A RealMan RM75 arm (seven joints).
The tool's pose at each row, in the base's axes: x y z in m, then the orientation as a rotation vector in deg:
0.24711, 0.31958, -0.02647, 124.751, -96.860, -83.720
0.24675, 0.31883, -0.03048, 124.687, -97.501, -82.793
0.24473, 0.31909, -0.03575, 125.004, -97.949, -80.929
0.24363, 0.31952, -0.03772, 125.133, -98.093, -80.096
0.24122, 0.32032, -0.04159, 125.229, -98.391, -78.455
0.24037, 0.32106, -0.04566, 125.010, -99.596, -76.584
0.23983, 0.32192, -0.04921, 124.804, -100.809, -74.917
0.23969, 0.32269, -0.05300, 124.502, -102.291, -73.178
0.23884, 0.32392, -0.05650, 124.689, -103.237, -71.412
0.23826, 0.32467, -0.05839, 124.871, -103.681, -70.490
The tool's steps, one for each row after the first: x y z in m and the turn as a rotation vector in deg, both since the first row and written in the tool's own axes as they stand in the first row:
0.00316, -0.00152, 0.00212, 0.426, 0.460, 0.375
0.00639, -0.00287, 0.00655, 0.944, 1.598, 0.660
0.00736, -0.00326, 0.00860, 1.137, 2.123, 0.782
0.00929, -0.00381, 0.01277, 1.460, 3.163, 1.128
0.01136, -0.00561, 0.01598, 2.275, 4.098, 1.902
0.01299, -0.00742, 0.01876, 3.111, 4.877, 2.615
0.01484, -0.00961, 0.02135, 4.109, 5.612, 3.447
0.01616, -0.01132, 0.02449, 4.992, 6.485, 3.842
0.01682, -0.01218, 0.02631, 5.464, 6.945, 3.977

